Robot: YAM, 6 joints.
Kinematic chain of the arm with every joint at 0, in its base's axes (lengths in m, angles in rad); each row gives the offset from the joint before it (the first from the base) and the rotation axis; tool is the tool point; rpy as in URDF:
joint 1: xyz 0 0 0.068 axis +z
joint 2: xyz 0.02 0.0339 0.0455 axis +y
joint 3: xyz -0.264 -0.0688 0 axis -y
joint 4: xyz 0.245 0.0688 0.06 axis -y
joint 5: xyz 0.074 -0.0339 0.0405 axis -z
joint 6: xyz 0.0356 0 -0.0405 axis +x
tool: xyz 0 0 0 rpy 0 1.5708 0
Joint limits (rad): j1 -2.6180..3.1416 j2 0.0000..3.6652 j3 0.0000..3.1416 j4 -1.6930..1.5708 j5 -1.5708..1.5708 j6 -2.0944..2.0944
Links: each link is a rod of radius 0.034 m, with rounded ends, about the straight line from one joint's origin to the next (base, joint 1, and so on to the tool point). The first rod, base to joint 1, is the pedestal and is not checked.
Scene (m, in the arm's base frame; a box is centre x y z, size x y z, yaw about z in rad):
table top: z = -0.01
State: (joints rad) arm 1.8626 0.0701 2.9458 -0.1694 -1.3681 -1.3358
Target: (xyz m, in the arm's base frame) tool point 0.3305 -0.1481 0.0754
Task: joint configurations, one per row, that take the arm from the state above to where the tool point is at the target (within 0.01 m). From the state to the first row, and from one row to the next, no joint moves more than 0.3 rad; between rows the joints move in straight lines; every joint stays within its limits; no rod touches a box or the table.
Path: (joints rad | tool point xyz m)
1: 1.5662 0.3291 2.7227 -0.2055 -1.3326 -1.3358 | -0.0369 -0.4978 0.3887
2: 1.2699 0.5882 2.4996 -0.2415 -1.2971 -1.3358 | -0.1354 -0.3206 0.5541
3: 0.9735 0.8472 2.2765 -0.2776 -1.2616 -1.3358 | -0.1097 -0.1009 0.6399
4: 0.6772 1.1062 2.0534 -0.3136 -1.2261 -1.3358 | 0.0300 0.0671 0.6344
5: 0.3808 1.3652 1.8303 -0.3497 -1.1906 -1.3358 | 0.2150 0.1217 0.5455
6: 0.0844 1.6243 1.6073 -0.3857 -1.1551 -1.3358 | 0.3574 0.0629 0.3983
7: -0.2119 1.8833 1.3842 -0.4218 -1.1196 -1.3358 | 0.3970 -0.0526 0.2289
8: -0.5083 2.1423 1.1611 -0.4578 -1.0841 -1.3358 | 0.3305 -0.1481 0.0754

